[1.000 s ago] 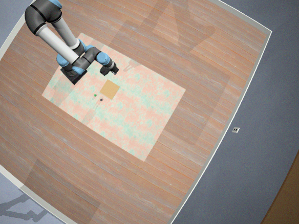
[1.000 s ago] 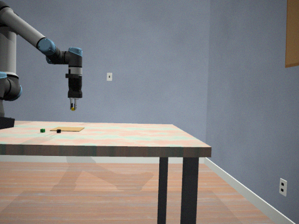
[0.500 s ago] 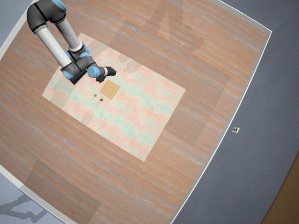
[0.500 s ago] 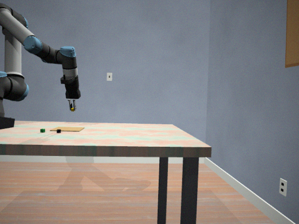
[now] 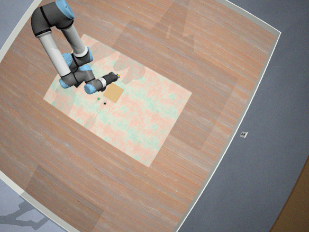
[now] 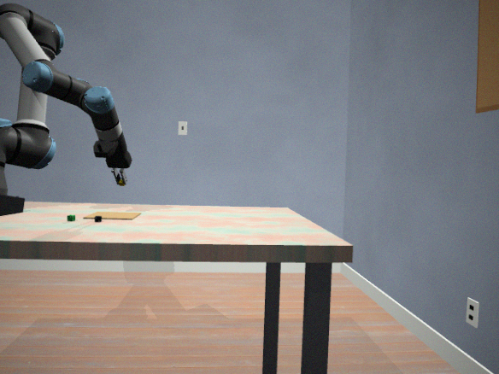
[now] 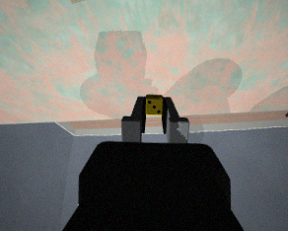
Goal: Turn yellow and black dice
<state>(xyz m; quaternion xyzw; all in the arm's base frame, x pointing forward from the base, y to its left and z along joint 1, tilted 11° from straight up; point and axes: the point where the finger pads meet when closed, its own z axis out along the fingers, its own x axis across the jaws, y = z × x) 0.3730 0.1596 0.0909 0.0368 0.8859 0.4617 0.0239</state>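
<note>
My gripper is now 130 mm to the left of the tan mat, 110 mm above it and 20 mm short of it. From my hand the other things lie so: yellow die 10 mm to the left, 10 mm below; black die 250 mm to the right, 100 mm below, 10 mm ahead; green die 250 mm to the right, 100 mm below, 60 mm behind.
</note>
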